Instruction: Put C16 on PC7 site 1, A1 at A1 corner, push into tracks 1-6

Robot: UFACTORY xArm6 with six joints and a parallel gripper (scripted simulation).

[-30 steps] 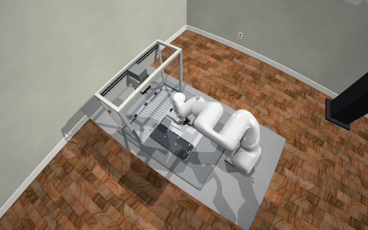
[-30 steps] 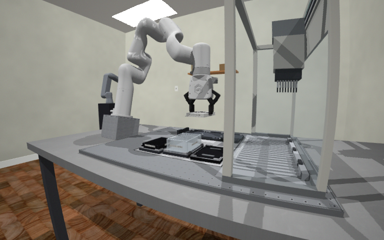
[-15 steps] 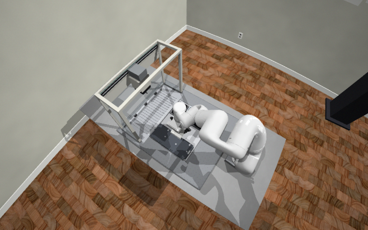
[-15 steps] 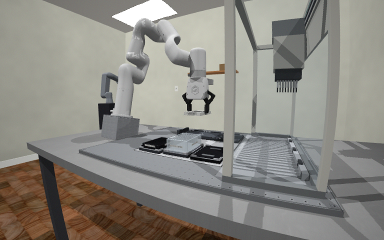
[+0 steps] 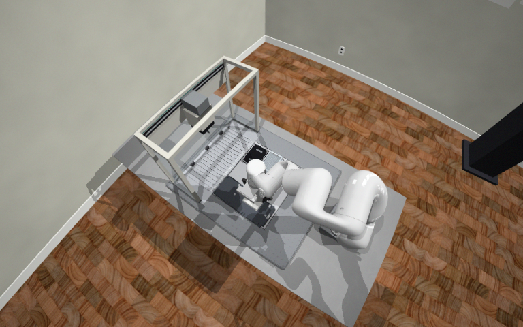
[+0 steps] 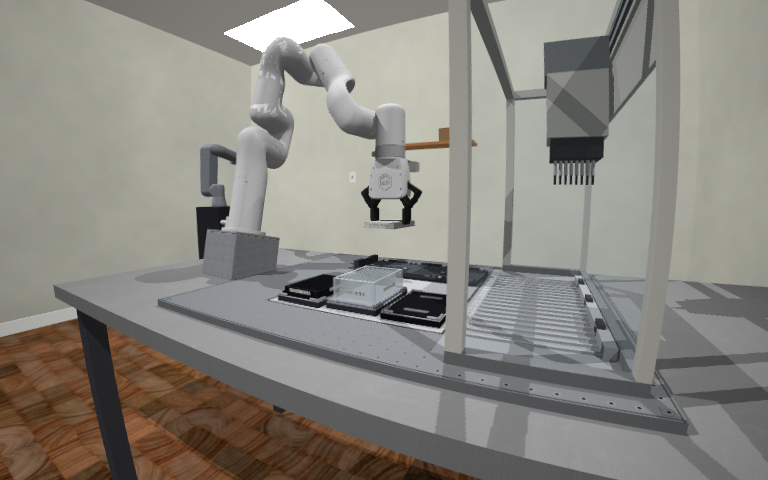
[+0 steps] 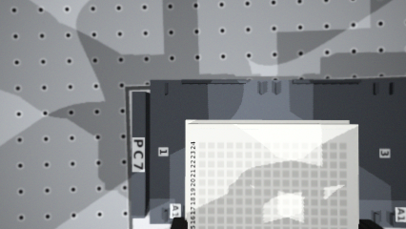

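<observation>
The dark carrier PC7 lies 80 mm ahead of my hand, 20 mm to the left of it and 120 mm below it. Also, from my hand: clear deep-well block C51: 40 mm ahead, 240 mm to the right, 110 mm below; white 384-well plate C16: 10 mm below; black plate C15: 70 mm behind, 240 mm to the right, 120 mm below.
</observation>
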